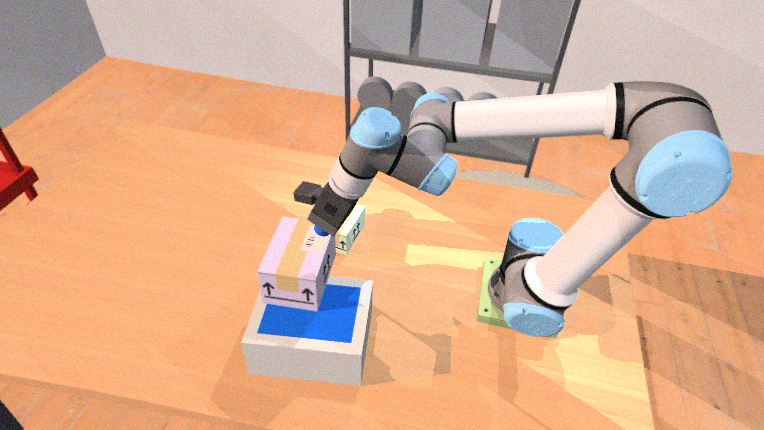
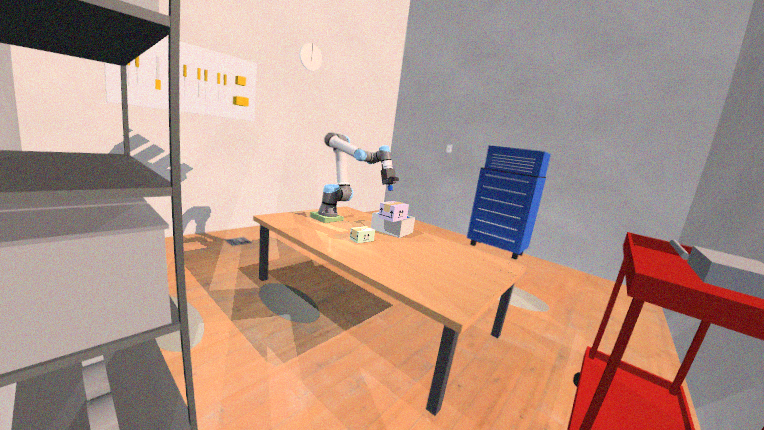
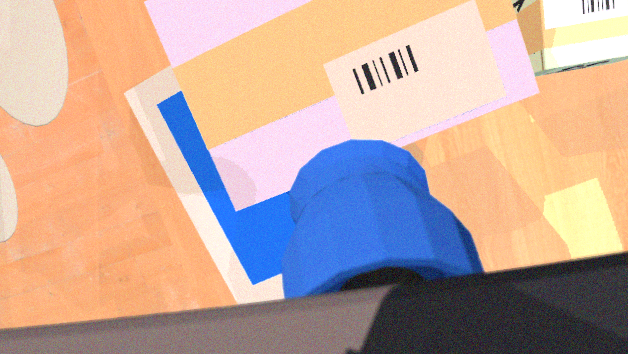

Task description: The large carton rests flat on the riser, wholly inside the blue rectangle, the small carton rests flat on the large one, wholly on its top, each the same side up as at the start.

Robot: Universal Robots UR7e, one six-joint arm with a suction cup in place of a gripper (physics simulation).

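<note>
The large pink carton [image 1: 295,260] [image 2: 393,210] [image 3: 263,66], with a tan tape strip and a barcode label, stands arrows up on the white riser [image 1: 304,359] [image 2: 396,228] [image 3: 146,94]. It sits toward the far left corner of the blue rectangle [image 1: 320,321] [image 3: 258,233], which shows bare at the front and right. The small green carton [image 1: 352,229] [image 2: 361,234] [image 3: 580,35] stands on the table behind the riser. My blue suction cup [image 1: 320,230] [image 2: 390,188] [image 3: 373,211] hangs above the large carton's far edge by the label, apart from it and holding nothing.
The arm's green base plate [image 1: 487,302] is bolted to the table right of the riser. A grey shelf rack [image 1: 347,80] stands behind the table. A red cart [image 1: 15,179] [image 2: 694,299] and a blue tool cabinet [image 2: 507,197] stand on the floor.
</note>
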